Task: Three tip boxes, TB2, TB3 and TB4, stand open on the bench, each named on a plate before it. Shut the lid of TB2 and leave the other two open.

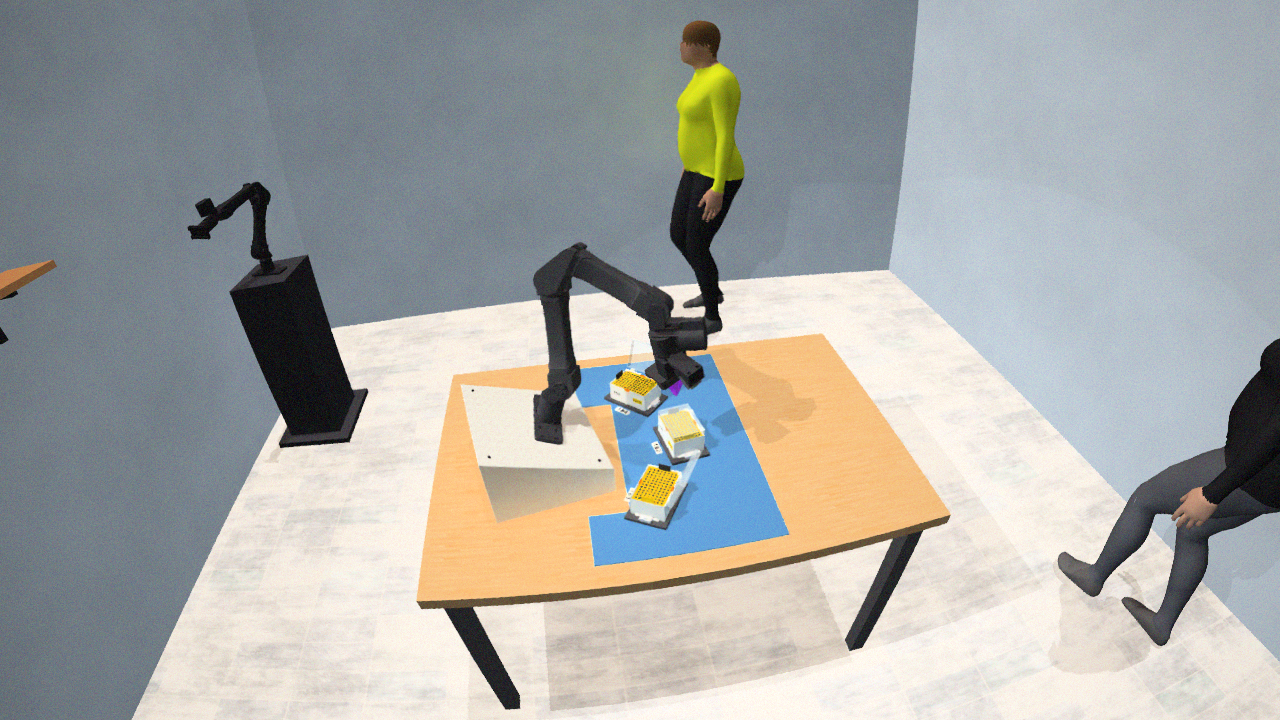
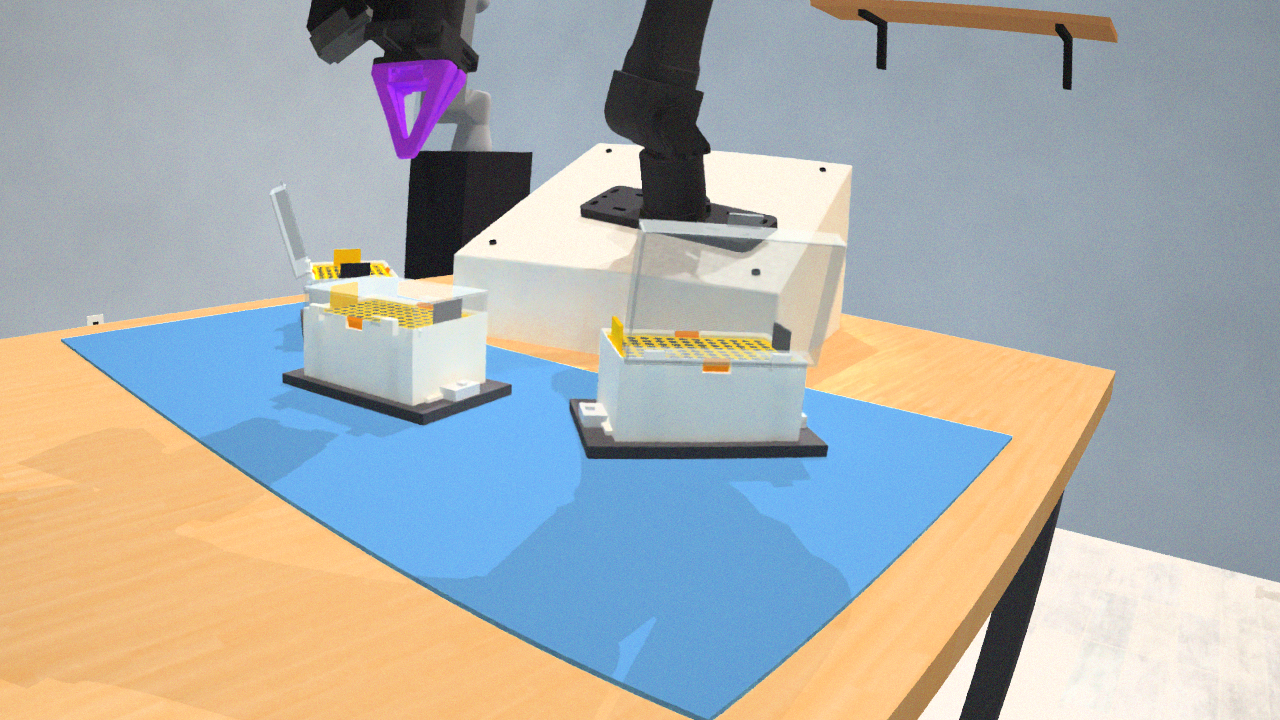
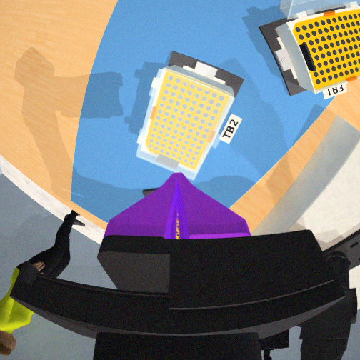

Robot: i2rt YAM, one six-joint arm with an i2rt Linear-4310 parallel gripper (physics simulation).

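Places are measured from the arm's base along level axes (x ahead, y left, z up), in centimetres.
Where they show: gripper, between the fingertips: (image 1: 675, 394) (image 2: 406, 158); arm's base, origin of its link: (image 1: 547, 419) (image 2: 676, 220).
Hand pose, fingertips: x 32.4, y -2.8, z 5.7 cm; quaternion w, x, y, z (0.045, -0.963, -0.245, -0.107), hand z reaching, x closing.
Note:
Each offset is from my fingertips to the top centre of the thing. "*": to the spot under its first point. Level surfaces: height alone.
TB2 {dx +0.5, dy +1.2, dz -9.7 cm} (image 1: 682, 431) (image 2: 358, 362) (image 3: 187, 120) is the middle box. Its clear lid {* dx +0.0, dy +5.8, dz -9.7 cm} (image 2: 447, 293) lies flat over the yellow tip rack, shut. TB3 (image 1: 656, 494) (image 2: 702, 407) (image 3: 332, 47) has its clear lid (image 2: 716, 300) standing up, open. The third box (image 1: 635, 389) (image 2: 324, 270), at the far end, also has its lid {* dx +0.8, dy -17.1, dz -6.5 cm} (image 2: 288, 228) upright; its name plate is too small to read, but by elimination it is TB4. My gripper (image 1: 675, 390) (image 2: 408, 154) (image 3: 177, 180), with purple fingers, is shut and empty. It hangs above the boxes, near the TB2 end facing TB4, touching nothing.
The boxes stand on dark bases on a blue mat {dz -17.5 cm} (image 1: 716, 528) (image 2: 501, 501) on the wooden table {dz -17.8 cm} (image 1: 832, 429). My arm stands on a white sloped block (image 1: 537, 447) (image 2: 546, 295). A person in yellow (image 1: 708, 116) stands behind the table; another in black (image 1: 1253, 447) is at the right.

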